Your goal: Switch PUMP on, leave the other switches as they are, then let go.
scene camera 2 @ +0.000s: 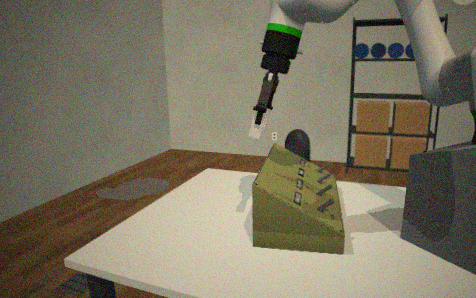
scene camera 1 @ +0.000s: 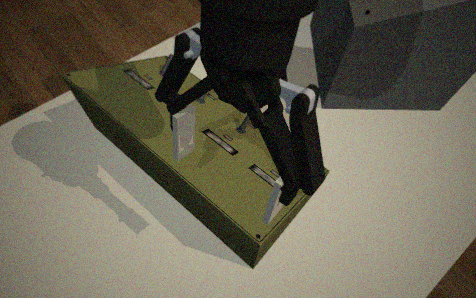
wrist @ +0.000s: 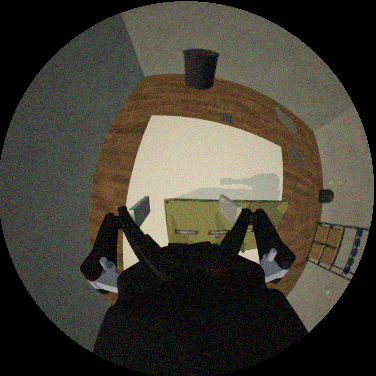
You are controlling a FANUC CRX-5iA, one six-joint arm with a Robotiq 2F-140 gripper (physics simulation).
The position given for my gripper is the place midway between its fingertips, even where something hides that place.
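Note:
My gripper (scene camera 1: 225, 182) is there for me to see, and scene camera 2 shows my gripper (scene camera 2: 256, 134) as well, while the wrist view also has the gripper (wrist: 184, 203). I see an olive sloped switch panel (scene camera 1: 226, 181) too. Scene camera 2 shows the panel (scene camera 2: 286, 198), and in the wrist view I see the panel (wrist: 188, 221) again.

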